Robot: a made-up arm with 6 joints.
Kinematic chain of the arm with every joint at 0, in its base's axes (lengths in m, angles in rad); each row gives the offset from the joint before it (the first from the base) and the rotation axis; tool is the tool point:
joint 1: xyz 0 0 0.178 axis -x
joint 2: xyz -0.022 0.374 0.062 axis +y
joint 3: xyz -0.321 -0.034 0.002 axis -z
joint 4: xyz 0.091 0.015 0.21 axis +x
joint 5: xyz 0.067 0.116 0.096 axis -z
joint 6: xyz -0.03 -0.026 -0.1 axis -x
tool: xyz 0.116 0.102 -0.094
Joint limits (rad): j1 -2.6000..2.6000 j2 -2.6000..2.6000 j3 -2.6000..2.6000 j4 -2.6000..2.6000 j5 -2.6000..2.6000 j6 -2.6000..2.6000
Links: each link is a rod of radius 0.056 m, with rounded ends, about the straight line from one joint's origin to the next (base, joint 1, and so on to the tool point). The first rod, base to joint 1, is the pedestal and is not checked.
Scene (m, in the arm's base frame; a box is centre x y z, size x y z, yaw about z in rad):
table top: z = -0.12
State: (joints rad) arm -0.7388 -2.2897 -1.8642 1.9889 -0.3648 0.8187
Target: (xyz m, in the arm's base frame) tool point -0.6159 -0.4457 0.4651
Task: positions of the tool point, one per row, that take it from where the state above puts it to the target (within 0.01 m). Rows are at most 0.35 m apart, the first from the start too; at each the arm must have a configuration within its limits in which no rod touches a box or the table.
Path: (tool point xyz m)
1: -0.1631 0.7466 0.3590
2: -0.3229 0.6072 0.5705
3: -0.4572 0.3716 0.7174
4: -0.5550 0.0787 0.7561
5: -0.6090 -0.2138 0.6677
6: -0.6159 -0.4457 0.4651

